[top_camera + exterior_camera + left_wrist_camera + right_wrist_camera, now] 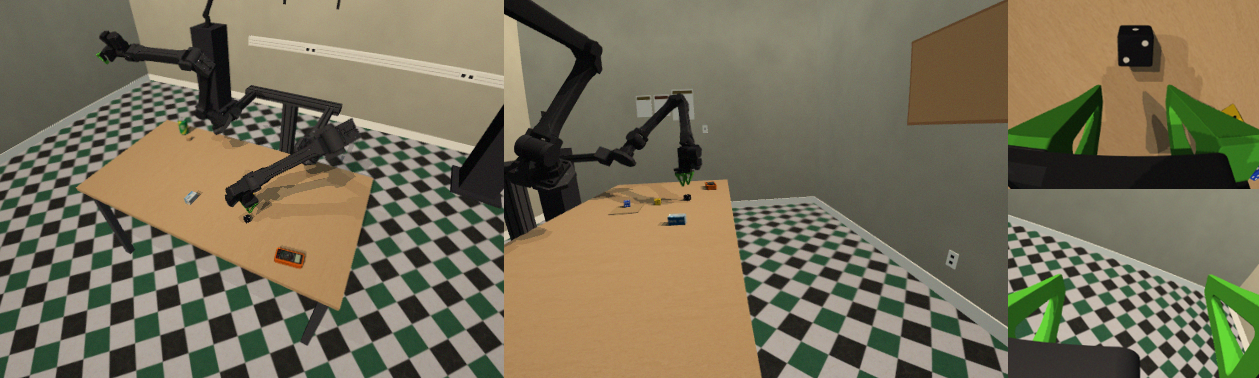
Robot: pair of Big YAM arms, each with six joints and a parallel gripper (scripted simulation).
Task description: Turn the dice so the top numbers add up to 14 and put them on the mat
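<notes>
My left hand is 80 mm above the black die. From my left hand the other things lie so: blue die (300 mm behind, 100 mm to the right, 70 mm below); then tan mat (280 mm behind, 140 mm to the right, 90 mm below); then yellow die (140 mm behind, 70 mm to the right, 80 mm below).
</notes>
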